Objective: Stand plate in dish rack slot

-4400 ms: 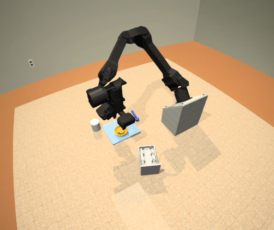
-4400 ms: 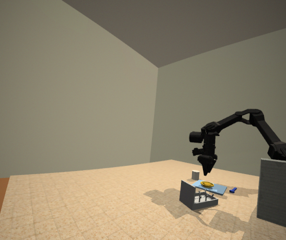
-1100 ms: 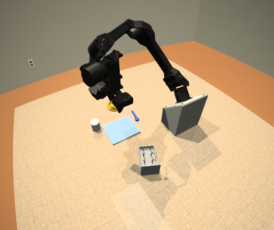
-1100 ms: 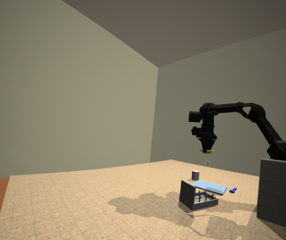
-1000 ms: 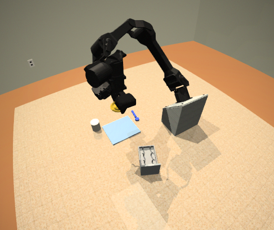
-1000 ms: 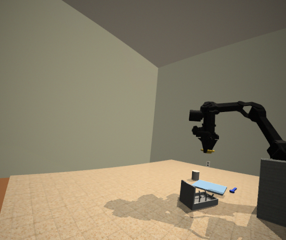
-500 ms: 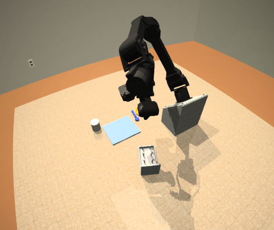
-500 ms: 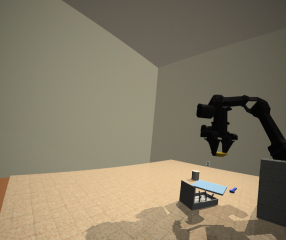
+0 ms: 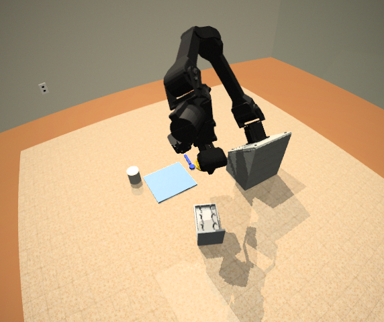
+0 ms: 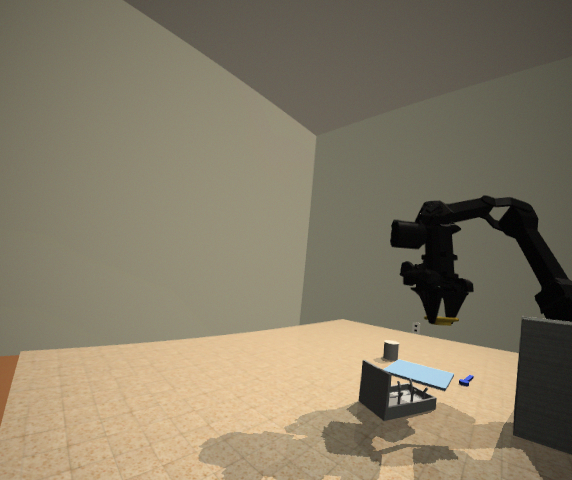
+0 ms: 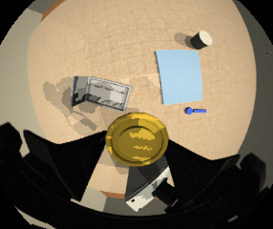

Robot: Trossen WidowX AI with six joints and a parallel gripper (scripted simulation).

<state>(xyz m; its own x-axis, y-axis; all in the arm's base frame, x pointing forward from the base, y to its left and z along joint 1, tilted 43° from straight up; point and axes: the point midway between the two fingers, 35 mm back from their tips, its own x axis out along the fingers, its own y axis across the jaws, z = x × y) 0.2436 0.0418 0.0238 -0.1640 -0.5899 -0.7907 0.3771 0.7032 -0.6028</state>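
My gripper tip is 5 cm short of the grey dish rack, 8 cm to the right of it and 13 cm above it. Also, from my gripper tip: light blue mat: 6 cm ahead, 13 cm to the right, 15 cm below; then yellow plate: 1 cm above; then blue spoon: 5 cm behind, 17 cm to the right, 15 cm below.
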